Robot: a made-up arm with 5 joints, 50 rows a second.
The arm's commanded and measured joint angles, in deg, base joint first. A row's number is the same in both.
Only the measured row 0 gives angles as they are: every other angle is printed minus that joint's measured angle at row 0.
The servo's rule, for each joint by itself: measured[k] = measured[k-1] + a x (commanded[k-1-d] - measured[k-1]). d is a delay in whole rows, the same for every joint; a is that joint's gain. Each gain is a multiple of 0.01, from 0.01 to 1. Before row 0 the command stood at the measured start. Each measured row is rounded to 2 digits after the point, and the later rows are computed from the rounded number. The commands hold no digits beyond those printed.
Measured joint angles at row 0: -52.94 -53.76 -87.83 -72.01 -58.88
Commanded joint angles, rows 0 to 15: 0.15 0.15 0.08 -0.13 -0.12; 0.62 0.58 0.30 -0.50 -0.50; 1.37 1.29 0.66 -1.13 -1.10; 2.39 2.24 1.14 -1.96 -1.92; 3.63 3.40 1.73 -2.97 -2.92; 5.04 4.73 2.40 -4.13 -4.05; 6.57 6.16 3.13 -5.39 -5.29; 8.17 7.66 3.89 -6.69 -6.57; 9.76 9.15 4.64 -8.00 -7.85; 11.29 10.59 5.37 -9.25 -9.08; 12.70 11.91 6.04 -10.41 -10.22; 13.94 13.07 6.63 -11.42 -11.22; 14.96 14.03 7.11 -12.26 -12.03; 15.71 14.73 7.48 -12.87 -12.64; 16.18 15.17 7.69 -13.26 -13.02; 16.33 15.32 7.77 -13.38 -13.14
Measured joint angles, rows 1 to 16: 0.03 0.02 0.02 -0.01 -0.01; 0.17 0.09 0.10 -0.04 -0.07; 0.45 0.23 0.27 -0.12 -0.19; 0.90 0.47 0.53 -0.25 -0.40; 1.53 0.82 0.89 -0.44 -0.70; 2.34 1.29 1.34 -0.70 -1.10; 3.31 1.87 1.88 -1.03 -1.60; 4.43 2.56 2.48 -1.43 -2.20; 5.66 3.35 3.13 -1.89 -2.88; 6.95 4.22 3.80 -2.41 -3.62; 8.27 5.14 4.47 -2.97 -4.41; 9.57 6.09 5.12 -3.56 -5.23; 10.81 7.04 5.72 -4.17 -6.05; 11.94 7.96 6.25 -4.78 -6.84; 12.92 8.83 6.68 -5.37 -7.58; 13.70 9.61 7.01 -5.93 -8.25
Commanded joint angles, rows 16 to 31: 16.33 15.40 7.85 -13.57 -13.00; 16.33 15.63 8.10 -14.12 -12.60; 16.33 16.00 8.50 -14.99 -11.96; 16.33 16.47 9.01 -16.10 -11.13; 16.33 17.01 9.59 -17.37 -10.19; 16.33 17.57 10.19 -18.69 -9.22; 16.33 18.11 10.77 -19.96 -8.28; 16.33 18.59 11.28 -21.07 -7.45; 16.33 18.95 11.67 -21.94 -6.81; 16.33 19.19 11.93 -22.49 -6.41; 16.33 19.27 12.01 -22.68 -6.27; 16.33 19.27 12.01 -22.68 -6.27; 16.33 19.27 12.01 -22.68 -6.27; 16.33 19.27 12.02 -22.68 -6.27; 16.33 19.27 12.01 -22.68 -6.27; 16.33 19.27 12.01 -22.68 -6.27
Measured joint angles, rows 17 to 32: 14.30 10.30 7.26 -6.46 -8.82; 14.77 10.94 7.51 -7.00 -9.27; 15.13 11.55 7.81 -7.56 -9.59; 15.41 12.14 8.17 -8.16 -9.77; 15.62 12.72 8.60 -8.80 -9.82; 15.78 13.30 9.08 -9.49 -9.75; 15.91 13.88 9.59 -10.22 -9.57; 16.01 14.45 10.10 -10.98 -9.32; 16.08 14.99 10.57 -11.75 -9.02; 16.14 15.49 10.98 -12.50 -8.71; 16.18 15.94 11.29 -13.21 -8.42; 16.21 16.34 11.51 -13.87 -8.16; 16.24 16.69 11.66 -14.49 -7.93; 16.26 17.00 11.77 -15.06 -7.73; 16.28 17.27 11.84 -15.59 -7.55; 16.29 17.51 11.89 -16.09 -7.40
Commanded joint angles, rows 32 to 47: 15.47 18.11 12.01 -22.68 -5.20; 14.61 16.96 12.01 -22.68 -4.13; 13.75 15.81 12.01 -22.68 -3.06; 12.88 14.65 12.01 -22.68 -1.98; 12.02 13.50 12.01 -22.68 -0.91; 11.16 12.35 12.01 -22.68 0.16; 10.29 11.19 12.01 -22.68 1.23; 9.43 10.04 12.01 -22.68 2.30; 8.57 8.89 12.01 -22.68 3.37; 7.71 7.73 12.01 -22.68 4.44; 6.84 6.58 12.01 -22.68 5.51; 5.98 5.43 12.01 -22.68 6.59; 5.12 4.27 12.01 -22.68 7.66; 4.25 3.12 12.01 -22.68 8.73; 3.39 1.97 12.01 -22.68 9.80; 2.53 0.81 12.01 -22.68 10.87
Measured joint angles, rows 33 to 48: 16.10 17.58 11.93 -16.55 -7.14; 15.76 17.51 11.95 -16.98 -6.78; 15.30 17.31 11.97 -17.38 -6.33; 14.74 16.99 11.98 -17.75 -5.81; 14.11 16.57 11.99 -18.10 -5.22; 13.43 16.06 12.00 -18.42 -4.57; 12.71 15.48 12.00 -18.72 -3.87; 11.96 14.83 12.00 -19.00 -3.13; 11.18 14.12 12.00 -19.26 -2.35; 10.38 13.35 12.00 -19.50 -1.54; 9.57 12.54 12.00 -19.72 -0.69; 8.74 11.69 12.00 -19.93 0.18; 7.91 10.80 12.00 -20.12 1.08; 7.07 9.88 12.00 -20.30 2.00; 6.22 8.93 12.00 -20.47 2.94; 5.37 7.96 12.00 -20.62 3.89
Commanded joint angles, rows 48 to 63: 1.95 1.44 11.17 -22.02 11.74; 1.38 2.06 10.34 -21.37 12.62; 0.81 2.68 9.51 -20.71 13.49; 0.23 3.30 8.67 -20.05 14.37; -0.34 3.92 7.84 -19.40 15.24; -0.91 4.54 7.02 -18.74 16.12; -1.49 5.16 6.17 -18.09 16.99; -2.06 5.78 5.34 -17.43 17.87; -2.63 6.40 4.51 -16.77 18.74; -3.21 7.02 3.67 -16.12 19.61; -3.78 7.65 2.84 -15.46 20.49; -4.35 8.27 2.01 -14.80 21.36; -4.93 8.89 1.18 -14.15 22.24; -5.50 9.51 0.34 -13.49 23.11; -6.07 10.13 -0.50 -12.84 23.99; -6.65 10.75 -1.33 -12.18 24.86
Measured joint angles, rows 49 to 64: 4.58 7.18 11.75 -20.72 4.83; 3.84 6.57 11.33 -20.77 5.76; 3.14 6.10 10.78 -20.77 6.69; 2.47 5.76 10.15 -20.72 7.61; 1.82 5.54 9.46 -20.63 8.53; 1.19 5.42 8.73 -20.50 9.44; 0.57 5.39 7.96 -20.33 10.35; -0.03 5.44 7.17 -20.13 11.25; -0.63 5.56 6.37 -19.89 12.15; -1.22 5.74 5.56 -19.63 13.05; -1.81 5.97 4.74 -19.34 13.94; -2.39 6.25 3.92 -19.02 14.83; -2.97 6.57 3.10 -18.68 15.72; -3.55 6.92 2.27 -18.32 16.61; -4.13 7.31 1.44 -17.94 17.50; -4.71 7.72 0.61 -17.54 18.38
